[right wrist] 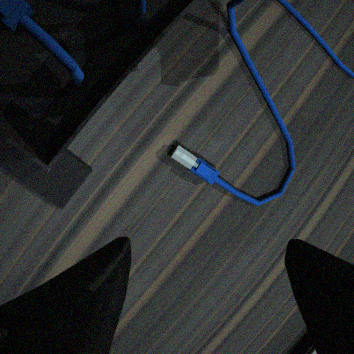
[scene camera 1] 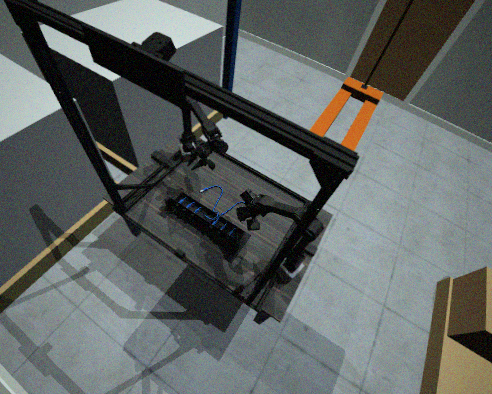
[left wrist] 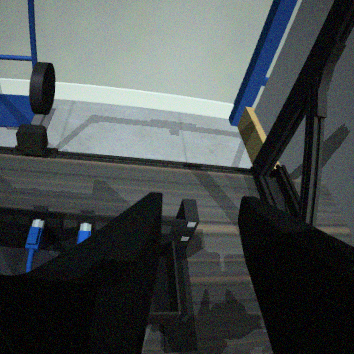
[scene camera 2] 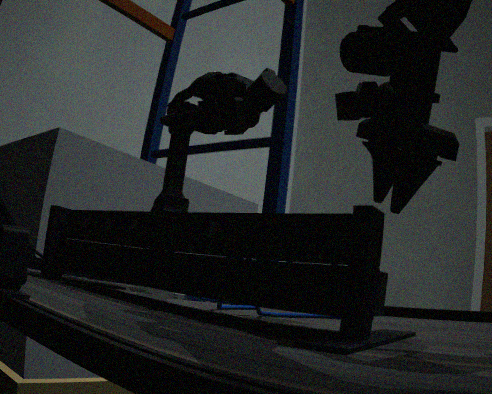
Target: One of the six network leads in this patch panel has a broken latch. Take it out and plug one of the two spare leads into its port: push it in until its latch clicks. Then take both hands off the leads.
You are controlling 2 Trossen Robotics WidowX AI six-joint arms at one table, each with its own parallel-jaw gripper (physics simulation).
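Places are measured from the left arm's base along level axes (x left, y up, z ahead), in metres.
Where they show: left gripper, between the fingertips: (scene camera 1: 189, 168) (left wrist: 200, 206) (scene camera 2: 166, 120); right gripper, between the fingertips: (right wrist: 209, 250) (scene camera 2: 385, 207); right arm's base, origin of its link: (scene camera 1: 291, 265).
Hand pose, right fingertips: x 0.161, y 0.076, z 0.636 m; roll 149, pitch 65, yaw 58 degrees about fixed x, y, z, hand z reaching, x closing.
Note:
After its pixels a point has its place.
The black patch panel (scene camera 1: 175, 202) {y 0.020, x -0.181, z 0.408 m} (scene camera 2: 210, 232) stands on the table, with blue leads plugged along it; two of their plugs (left wrist: 35, 235) {y 0.026, x -0.090, z 0.496 m} (left wrist: 84, 233) {y 0.026, x -0.125, z 0.458 m} show in the left wrist view. A broken latch cannot be made out. One spare lead's clear plug with blue boot (right wrist: 205, 171) {y -0.056, x 0.178, z 0.575 m} lies on the table ahead of my right fingers. The other spare lead's end (scene camera 1: 202, 190) {y -0.058, x 0.002, z 0.321 m} lies toward my left gripper. My left gripper (scene camera 1: 202, 166) (left wrist: 200, 206) {y 0.217, x -0.075, z 0.352 m} is partly open and empty, beyond the panel's end. My right gripper (scene camera 1: 248, 220) {y 0.076, x 0.161, z 0.636 m} (scene camera 2: 388, 206) {y 0.076, x 0.161, z 0.636 m} (right wrist: 209, 250) {y 0.076, x 0.161, z 0.636 m} is open and empty above the table.
A black gantry frame (scene camera 1: 260, 122) {y 0.971, x -0.075, z 0.919 m} spans the table. The panel's dark foot (right wrist: 65, 180) {y -0.065, x 0.153, z 0.689 m} is left of the loose plug in the right wrist view. Another blue cable stretch (right wrist: 320, 42) {y -0.065, x 0.083, z 0.409 m} runs at upper right. An orange pallet jack (scene camera 1: 331, 112) stands on the floor beyond.

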